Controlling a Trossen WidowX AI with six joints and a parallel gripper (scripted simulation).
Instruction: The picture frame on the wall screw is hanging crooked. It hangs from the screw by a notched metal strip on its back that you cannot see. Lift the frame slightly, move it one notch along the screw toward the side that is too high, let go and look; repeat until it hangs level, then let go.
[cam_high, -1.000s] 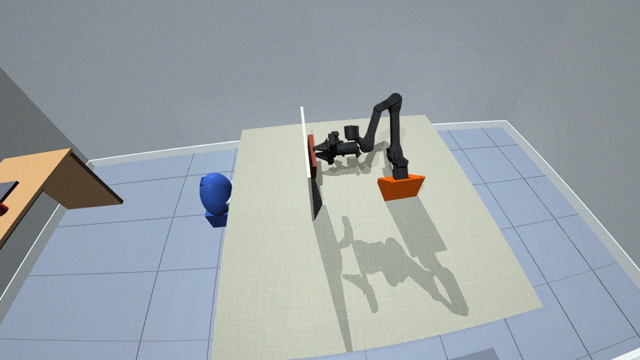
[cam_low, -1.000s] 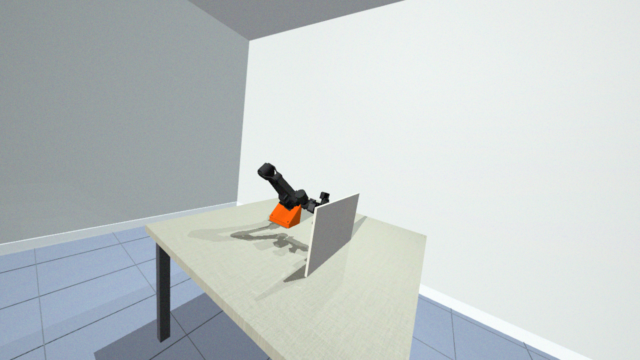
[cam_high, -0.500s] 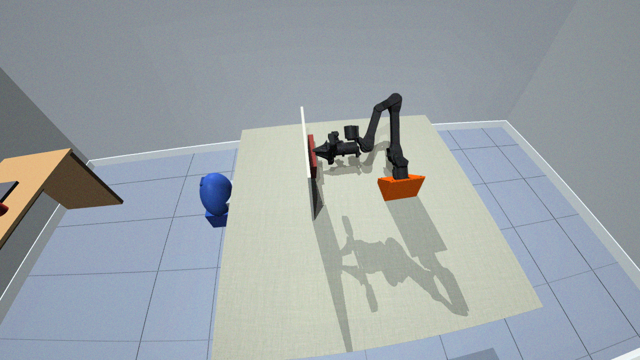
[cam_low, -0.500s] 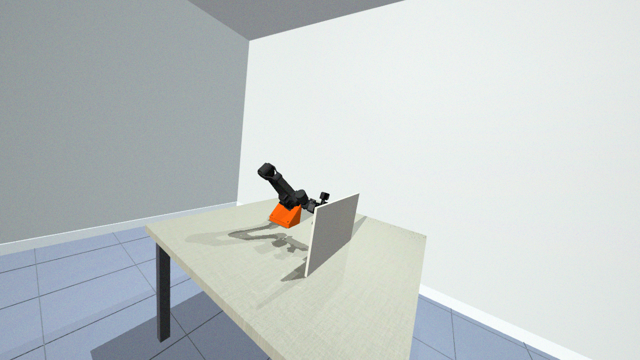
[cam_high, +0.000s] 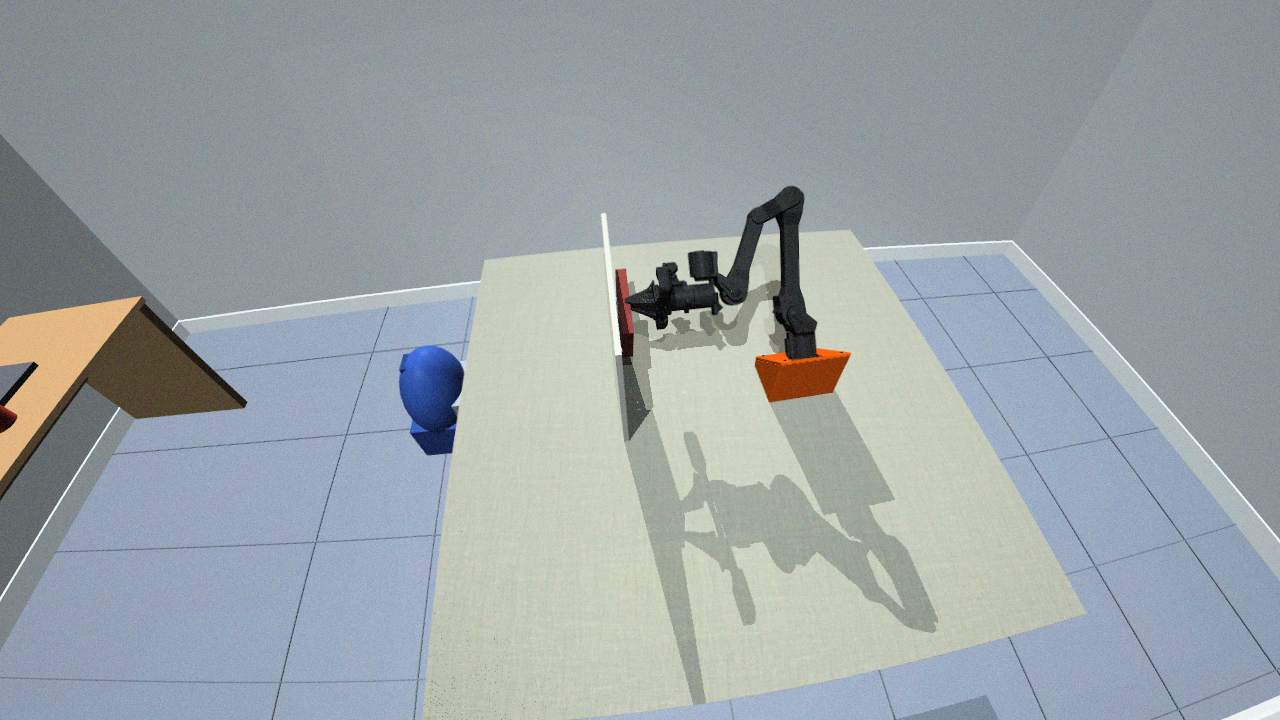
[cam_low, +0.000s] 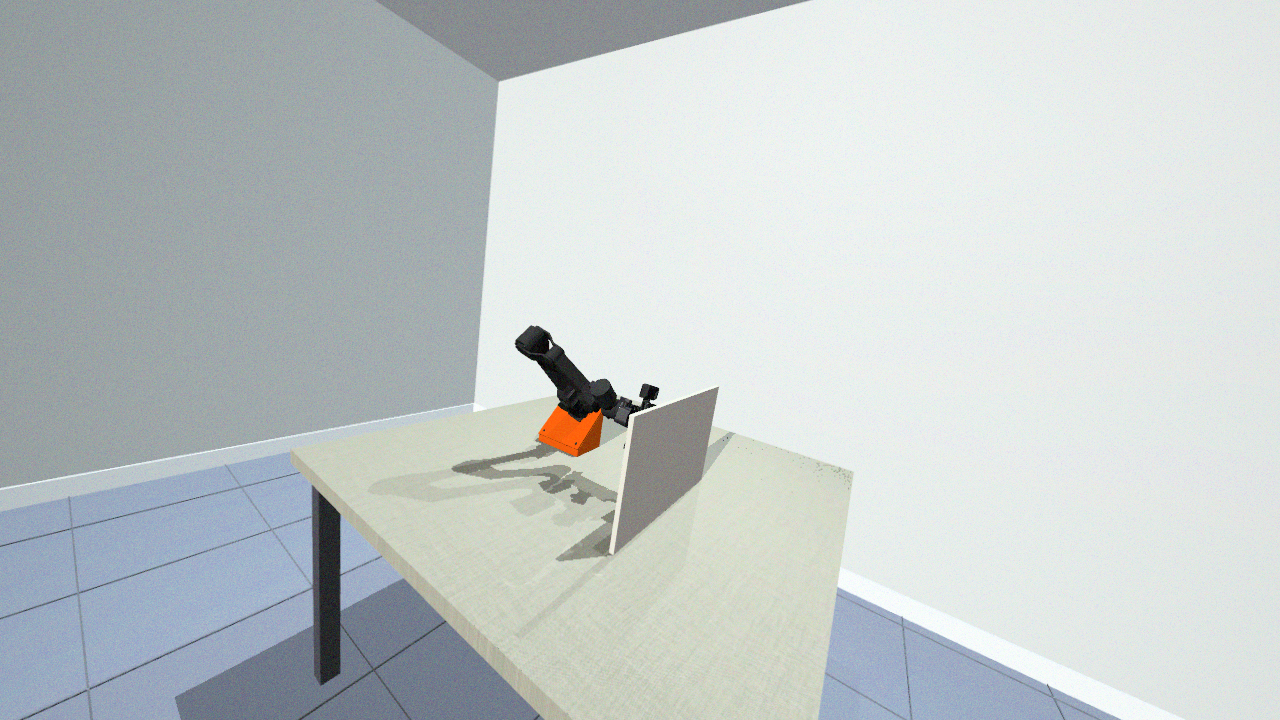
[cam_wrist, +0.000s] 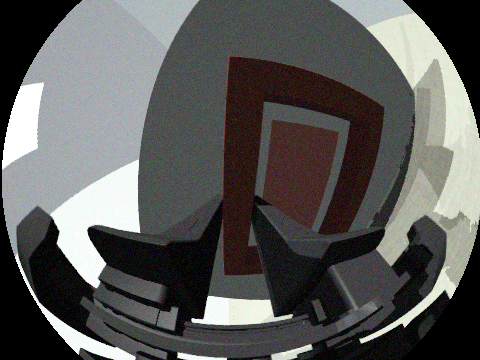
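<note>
The dark red picture frame lies 5 cm below my gripper tip, 2 cm to the right of it and 1 cm ahead of it. Round my gripper tip: white wall panel 6 cm below, 2 cm ahead.
</note>
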